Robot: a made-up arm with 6 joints.
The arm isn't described. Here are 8 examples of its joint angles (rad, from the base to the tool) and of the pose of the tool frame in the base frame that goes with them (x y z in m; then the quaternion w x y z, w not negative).
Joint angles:
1: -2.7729 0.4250 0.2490 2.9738 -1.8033 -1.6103
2: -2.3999 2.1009 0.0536 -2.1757 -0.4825 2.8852
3: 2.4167 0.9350 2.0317 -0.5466 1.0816 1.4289
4: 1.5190 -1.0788 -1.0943 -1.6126 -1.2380 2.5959
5: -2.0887 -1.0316 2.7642 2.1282 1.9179 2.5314
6: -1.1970 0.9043 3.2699 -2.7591 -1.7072 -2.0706
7: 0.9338 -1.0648 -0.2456 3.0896 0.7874 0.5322
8: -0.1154 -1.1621 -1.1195 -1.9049 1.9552 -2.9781
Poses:
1: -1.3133 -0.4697 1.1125 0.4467 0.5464 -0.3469 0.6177
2: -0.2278 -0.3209 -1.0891 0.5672 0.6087 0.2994 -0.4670
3: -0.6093 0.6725 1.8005 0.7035 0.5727 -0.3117 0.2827
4: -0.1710 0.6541 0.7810 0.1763 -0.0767 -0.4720 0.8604
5: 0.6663 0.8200 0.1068 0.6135 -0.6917 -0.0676 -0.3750
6: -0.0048 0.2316 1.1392 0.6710 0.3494 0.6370 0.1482
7: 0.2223 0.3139 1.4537 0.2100 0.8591 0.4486 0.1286
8: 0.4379 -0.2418 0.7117 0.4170 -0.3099 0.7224 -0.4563
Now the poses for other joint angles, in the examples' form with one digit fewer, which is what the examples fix.
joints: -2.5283 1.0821 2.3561 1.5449 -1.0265 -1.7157
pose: -0.861 -0.379 1.702 0.128 0.409 0.498 0.754
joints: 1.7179 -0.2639 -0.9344 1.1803 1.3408 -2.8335
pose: -0.331 0.900 0.512 0.012 0.157 0.828 0.538
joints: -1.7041 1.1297 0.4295 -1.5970 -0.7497 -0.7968
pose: -0.080 -1.707 0.012 0.011 0.894 -0.364 -0.261
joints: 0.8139 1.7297 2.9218 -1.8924 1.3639 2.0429
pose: 0.907 0.667 1.197 0.917 0.348 -0.104 -0.164
